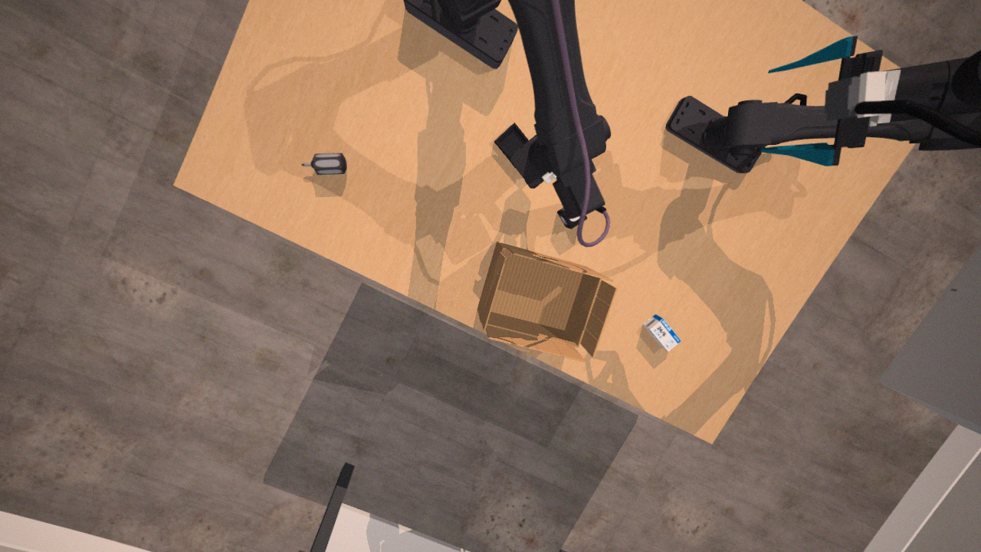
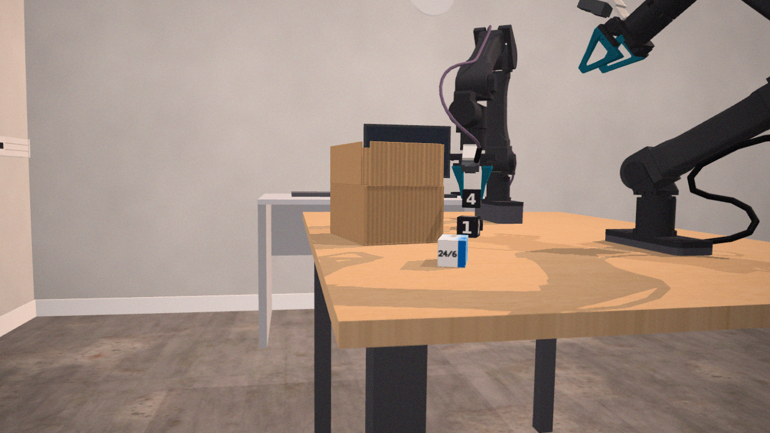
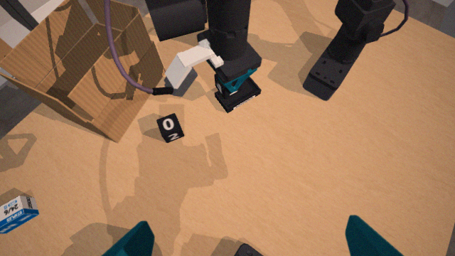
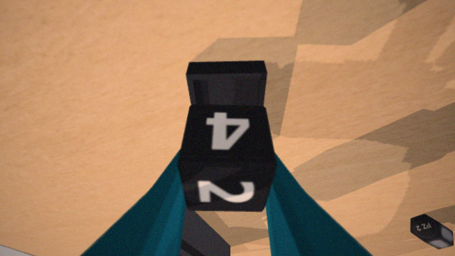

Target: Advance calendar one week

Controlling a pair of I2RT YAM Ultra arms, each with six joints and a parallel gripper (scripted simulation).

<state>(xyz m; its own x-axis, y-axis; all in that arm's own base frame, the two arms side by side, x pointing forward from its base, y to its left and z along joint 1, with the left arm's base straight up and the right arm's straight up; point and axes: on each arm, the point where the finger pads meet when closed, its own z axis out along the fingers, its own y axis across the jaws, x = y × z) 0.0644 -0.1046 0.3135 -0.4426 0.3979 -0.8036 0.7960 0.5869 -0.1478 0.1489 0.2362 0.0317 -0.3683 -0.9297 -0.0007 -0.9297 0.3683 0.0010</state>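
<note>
Now: the black calendar tray 10 mm behind my right hand, 20 mm to the right of it and 70 mm below it. Round my right hand: staples box (230 mm ahead, 420 mm to the left, 60 mm below).
</note>
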